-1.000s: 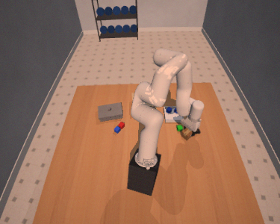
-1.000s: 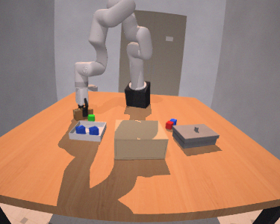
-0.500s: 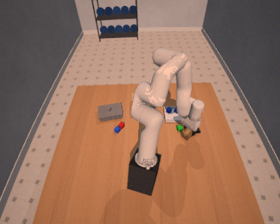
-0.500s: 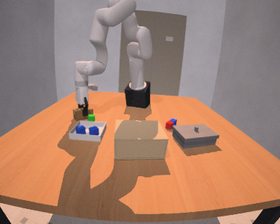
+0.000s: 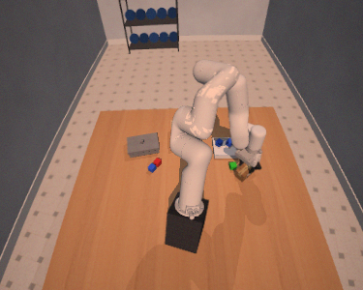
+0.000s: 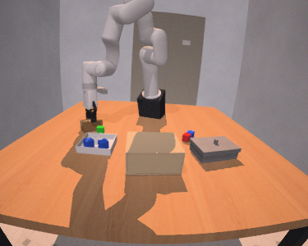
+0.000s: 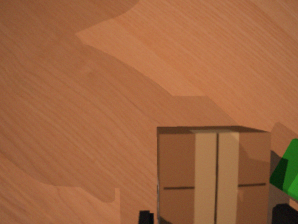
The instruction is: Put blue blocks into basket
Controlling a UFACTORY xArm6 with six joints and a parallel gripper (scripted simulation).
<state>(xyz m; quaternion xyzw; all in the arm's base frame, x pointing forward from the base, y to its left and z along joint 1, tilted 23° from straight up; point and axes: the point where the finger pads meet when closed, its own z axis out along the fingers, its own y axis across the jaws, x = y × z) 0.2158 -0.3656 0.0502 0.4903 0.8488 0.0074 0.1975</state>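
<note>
The small brown box lies 3 cm below my hand. The rest, counted from my hand: green block 5 cm ahead, 5 cm to the left, 5 cm below; white basket 20 cm ahead, 5 cm to the left, 6 cm below; drawer 32 cm ahead, 26 cm to the left, 3 cm below.
</note>
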